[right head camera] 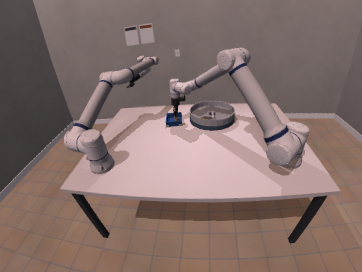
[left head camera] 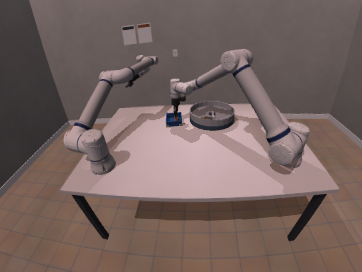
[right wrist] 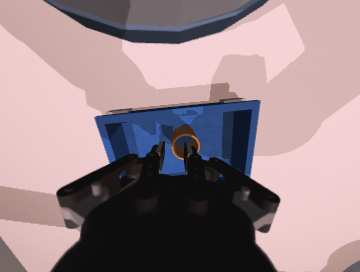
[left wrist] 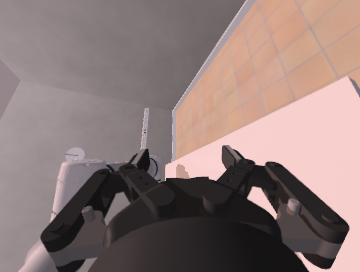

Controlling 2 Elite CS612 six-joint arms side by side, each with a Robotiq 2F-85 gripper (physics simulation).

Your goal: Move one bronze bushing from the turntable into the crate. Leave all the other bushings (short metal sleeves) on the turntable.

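The blue crate (left head camera: pixel 173 124) (right head camera: pixel 174 124) (right wrist: pixel 252 132) stands left of the grey round turntable (left head camera: pixel 212 121) (right head camera: pixel 212 121) (right wrist: pixel 170 36). A bronze bushing (right wrist: pixel 184 131) is inside the crate, its round opening facing the right wrist camera. My right gripper (left head camera: pixel 176 115) (right head camera: pixel 176 115) (right wrist: pixel 174 148) points down into the crate, its fingers a little apart and holding nothing. One fingertip overlaps the bushing's opening, the other is beside it. Small bushings (left head camera: pixel 212 114) (right head camera: pixel 212 115) lie on the turntable, too small to tell apart. My left gripper (left head camera: pixel 131 82) (right head camera: pixel 132 82) (left wrist: pixel 185 154) is open and empty, high at the left.
The turntable's raised wall is close to the crate's right side in the head views. The right arm reaches over the white table (left head camera: pixel 200 170) (right head camera: pixel 200 170) from the right. The left arm is raised over the table's left side, away from the crate.
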